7 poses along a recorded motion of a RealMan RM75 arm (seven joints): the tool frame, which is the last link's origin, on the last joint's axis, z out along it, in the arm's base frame.
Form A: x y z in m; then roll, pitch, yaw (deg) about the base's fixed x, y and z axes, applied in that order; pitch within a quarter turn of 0, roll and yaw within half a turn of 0.
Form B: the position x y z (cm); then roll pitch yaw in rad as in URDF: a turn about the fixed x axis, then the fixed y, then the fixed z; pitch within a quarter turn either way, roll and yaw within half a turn. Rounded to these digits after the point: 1 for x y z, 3 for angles.
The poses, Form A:
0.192 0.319 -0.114 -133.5 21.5 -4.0
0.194 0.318 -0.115 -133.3 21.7 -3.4
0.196 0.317 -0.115 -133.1 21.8 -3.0
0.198 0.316 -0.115 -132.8 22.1 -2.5
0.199 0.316 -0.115 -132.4 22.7 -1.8
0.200 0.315 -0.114 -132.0 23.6 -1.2
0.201 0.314 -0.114 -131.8 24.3 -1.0
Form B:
19.2 31.9 -11.4 -2.330 0.375 -0.070
19.4 31.8 -11.5 -2.327 0.379 -0.059
19.6 31.7 -11.5 -2.323 0.380 -0.052
19.8 31.6 -11.5 -2.318 0.386 -0.044
19.9 31.6 -11.5 -2.311 0.396 -0.031
20.0 31.5 -11.4 -2.304 0.412 -0.021
20.1 31.4 -11.4 -2.300 0.424 -0.017

